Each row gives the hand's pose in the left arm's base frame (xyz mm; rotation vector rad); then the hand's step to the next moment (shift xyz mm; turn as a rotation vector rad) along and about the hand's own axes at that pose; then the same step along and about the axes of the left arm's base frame.
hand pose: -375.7 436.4 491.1 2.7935 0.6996 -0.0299
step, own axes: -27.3 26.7 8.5 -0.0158 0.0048 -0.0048
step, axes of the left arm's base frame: -11.3 -37.4 0.6 -0.0119 -0.0101 0.0071
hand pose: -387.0 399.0 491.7 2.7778 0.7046 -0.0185
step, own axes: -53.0 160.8 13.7 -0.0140 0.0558 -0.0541
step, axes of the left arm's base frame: 29.5 -164.0 33.0 0.0109 -0.0391 0.0677
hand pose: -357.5 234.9 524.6 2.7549 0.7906 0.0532
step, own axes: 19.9 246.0 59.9 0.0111 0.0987 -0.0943
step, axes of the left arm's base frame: 150.2 -204.6 8.3 0.0499 -0.0508 0.1170
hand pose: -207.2 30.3 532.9 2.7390 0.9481 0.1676
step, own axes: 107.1 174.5 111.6 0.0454 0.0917 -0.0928
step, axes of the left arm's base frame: 208.1 -87.1 -59.1 0.0729 -0.0244 0.1148
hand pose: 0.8 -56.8 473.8 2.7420 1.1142 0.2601
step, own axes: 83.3 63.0 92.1 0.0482 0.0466 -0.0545
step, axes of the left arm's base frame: 121.8 5.6 -67.3 0.0531 0.0059 0.0679
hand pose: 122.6 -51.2 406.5 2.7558 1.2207 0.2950
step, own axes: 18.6 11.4 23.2 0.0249 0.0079 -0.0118
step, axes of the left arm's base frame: 25.6 5.6 -18.1 0.0194 0.0135 0.0162
